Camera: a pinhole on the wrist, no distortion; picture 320 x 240 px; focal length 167.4 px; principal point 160.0 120.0 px. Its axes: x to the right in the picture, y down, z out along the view. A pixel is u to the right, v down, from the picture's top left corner.
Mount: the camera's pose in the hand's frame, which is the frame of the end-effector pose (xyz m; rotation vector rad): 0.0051 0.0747 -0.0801 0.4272 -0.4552 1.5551
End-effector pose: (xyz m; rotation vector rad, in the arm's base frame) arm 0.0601 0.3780 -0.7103 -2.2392 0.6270 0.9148
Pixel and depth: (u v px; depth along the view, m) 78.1 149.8 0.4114
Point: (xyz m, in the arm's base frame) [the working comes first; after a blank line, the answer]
In the camera's frame: -0.2013 0.0732 0.4114

0.1453 0.7193 -0.6336
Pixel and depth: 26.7 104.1 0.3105
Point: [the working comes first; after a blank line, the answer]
In the camera's frame: -0.2473 -0.0295 0.3105

0.2497 0.6127 -0.6579
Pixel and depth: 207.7 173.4 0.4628
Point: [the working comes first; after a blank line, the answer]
In the camera's frame: 0.1319 0.1476 0.4628

-0.1642 0.7151 -0.7864
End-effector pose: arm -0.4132 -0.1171 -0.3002 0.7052 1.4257 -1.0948
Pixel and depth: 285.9 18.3 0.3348
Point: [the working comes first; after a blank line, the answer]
In the camera's frame: 0.2518 -0.2034 0.3348

-0.2040 -0.4165 -0.4891
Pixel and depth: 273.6 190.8 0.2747
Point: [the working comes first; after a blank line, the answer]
In the camera's frame: 0.1864 0.1162 0.2747

-0.2156 -0.2908 -0.1824
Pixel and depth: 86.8 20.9 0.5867
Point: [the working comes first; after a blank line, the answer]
In the camera's frame: -0.2565 -0.3473 0.5867

-0.7554 -0.6103 -0.5214
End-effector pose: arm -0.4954 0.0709 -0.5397 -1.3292 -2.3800 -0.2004
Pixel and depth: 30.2 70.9 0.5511
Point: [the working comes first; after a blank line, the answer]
In the camera's frame: -0.4273 -0.1616 0.5511

-1.1072 -0.0489 -0.5745
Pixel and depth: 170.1 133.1 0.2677
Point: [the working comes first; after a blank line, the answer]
In the camera's frame: 0.0162 0.0209 0.2677

-0.5755 0.0758 -0.6839
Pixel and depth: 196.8 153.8 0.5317
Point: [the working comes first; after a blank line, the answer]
In the camera's frame: 0.1169 0.1074 0.5317

-0.6571 0.0598 -0.9675
